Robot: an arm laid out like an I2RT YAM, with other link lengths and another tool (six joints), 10 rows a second.
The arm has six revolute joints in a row. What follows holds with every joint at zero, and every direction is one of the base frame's.
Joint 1 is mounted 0.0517 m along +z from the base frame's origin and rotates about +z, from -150 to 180 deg.
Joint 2 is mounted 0.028 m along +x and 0.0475 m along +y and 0.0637 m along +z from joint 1 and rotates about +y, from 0 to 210 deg.
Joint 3 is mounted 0.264 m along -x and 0.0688 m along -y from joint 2 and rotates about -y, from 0 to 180 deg.
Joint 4 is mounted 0.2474 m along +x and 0.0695 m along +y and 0.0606 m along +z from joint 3 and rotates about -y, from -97 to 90 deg.
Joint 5 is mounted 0.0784 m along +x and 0.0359 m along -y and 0.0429 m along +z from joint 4 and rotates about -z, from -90 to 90 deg.
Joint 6 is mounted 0.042 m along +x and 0.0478 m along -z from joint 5 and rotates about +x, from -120 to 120 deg.
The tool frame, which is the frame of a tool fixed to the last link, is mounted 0.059 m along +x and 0.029 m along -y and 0.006 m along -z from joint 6; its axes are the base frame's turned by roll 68.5, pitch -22 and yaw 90 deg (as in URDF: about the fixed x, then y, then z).
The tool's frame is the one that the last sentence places.
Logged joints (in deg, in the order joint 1, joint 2, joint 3, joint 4, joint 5, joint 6), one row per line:
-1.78, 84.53, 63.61, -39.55, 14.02, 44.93
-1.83, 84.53, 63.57, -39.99, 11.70, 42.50
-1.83, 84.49, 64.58, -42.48, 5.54, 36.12
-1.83, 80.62, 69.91, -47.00, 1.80, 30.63
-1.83, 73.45, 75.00, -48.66, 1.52, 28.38
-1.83, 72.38, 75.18, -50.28, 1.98, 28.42
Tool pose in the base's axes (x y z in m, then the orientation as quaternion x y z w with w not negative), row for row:
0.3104, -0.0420, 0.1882, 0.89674, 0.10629, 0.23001, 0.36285
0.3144, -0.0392, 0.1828, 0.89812, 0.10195, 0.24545, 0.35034
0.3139, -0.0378, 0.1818, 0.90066, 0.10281, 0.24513, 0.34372
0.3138, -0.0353, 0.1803, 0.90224, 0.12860, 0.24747, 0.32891
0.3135, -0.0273, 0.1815, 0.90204, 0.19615, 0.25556, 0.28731
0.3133, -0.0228, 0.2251, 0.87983, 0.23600, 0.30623, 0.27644
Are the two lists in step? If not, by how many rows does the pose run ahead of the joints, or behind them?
The pose runs 2 rows behind the joints: the pose in row i belongs to the joints in row i - 2.
